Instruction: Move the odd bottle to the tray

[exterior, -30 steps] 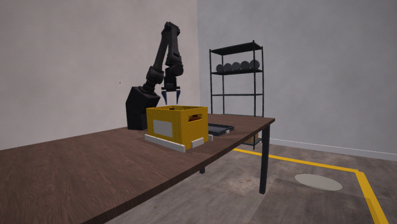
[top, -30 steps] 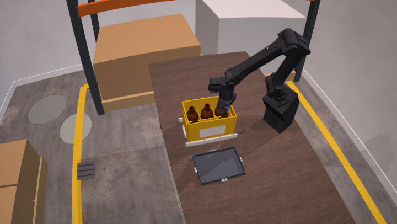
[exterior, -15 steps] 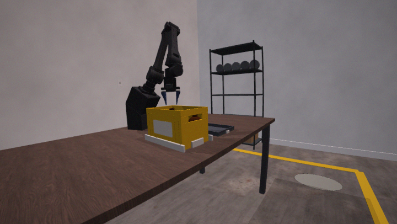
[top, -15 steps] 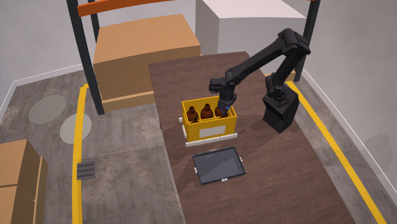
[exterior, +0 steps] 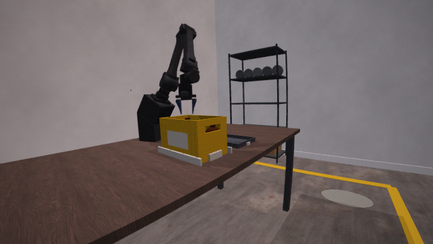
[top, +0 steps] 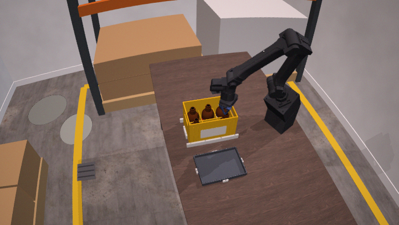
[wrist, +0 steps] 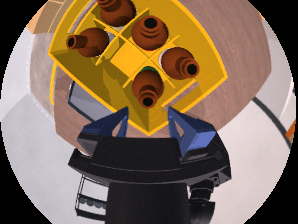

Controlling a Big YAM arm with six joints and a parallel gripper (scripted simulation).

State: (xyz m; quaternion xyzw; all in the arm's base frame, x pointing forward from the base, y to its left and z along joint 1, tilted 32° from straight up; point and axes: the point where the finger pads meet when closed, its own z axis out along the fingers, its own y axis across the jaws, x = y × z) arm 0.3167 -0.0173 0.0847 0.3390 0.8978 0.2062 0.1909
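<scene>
Now: the yellow crate 90 mm ahead of my hand, 30 mm to the right of it and 110 mm below it. Also, from my hand: glass bottle 170 mm ahead, 30 mm to the left, 100 mm below; dark tray 60 mm ahead, 240 mm to the left, 180 mm below.
</scene>
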